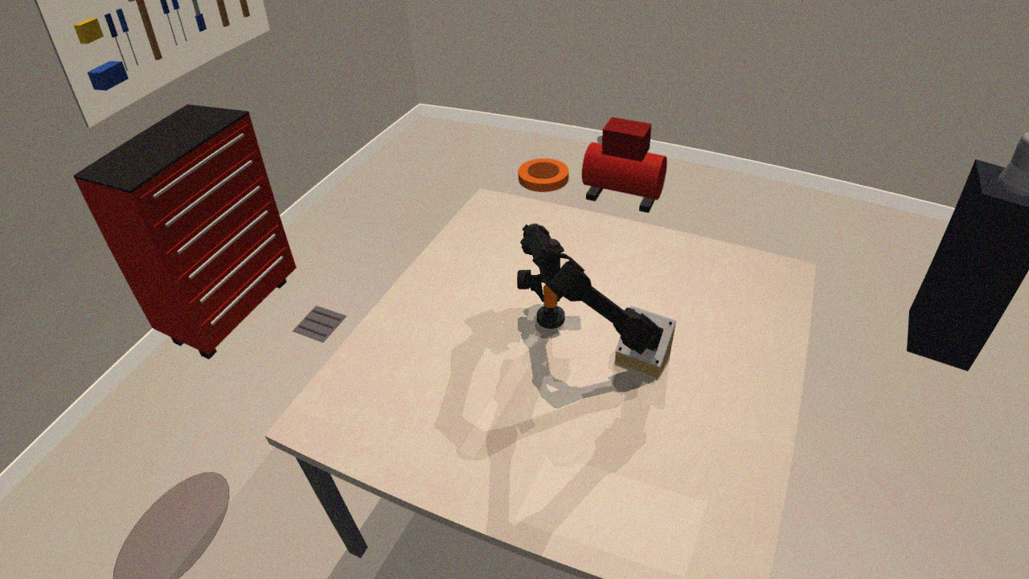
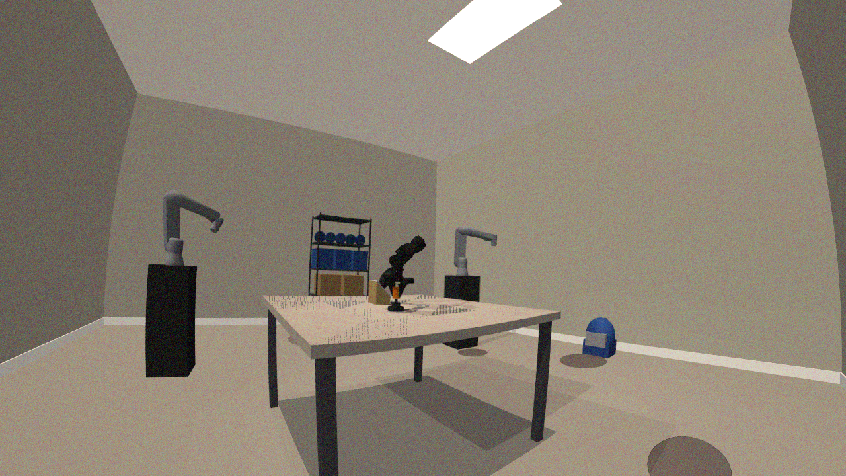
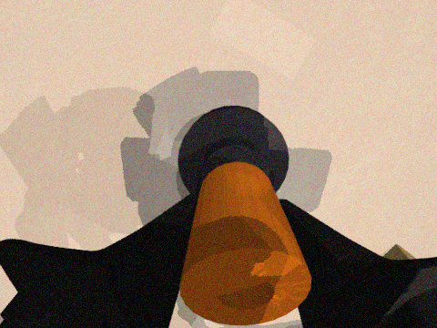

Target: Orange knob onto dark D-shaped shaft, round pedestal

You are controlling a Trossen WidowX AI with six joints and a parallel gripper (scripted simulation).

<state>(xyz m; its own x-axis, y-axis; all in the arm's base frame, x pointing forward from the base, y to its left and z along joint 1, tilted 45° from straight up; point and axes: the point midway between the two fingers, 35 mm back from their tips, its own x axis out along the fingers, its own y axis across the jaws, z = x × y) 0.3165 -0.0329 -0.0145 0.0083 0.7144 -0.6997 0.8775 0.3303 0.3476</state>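
Now: the round pedestal 40 mm below my gripper tip. From my gripper tip the other things lie so: orange knob: 20 mm above.
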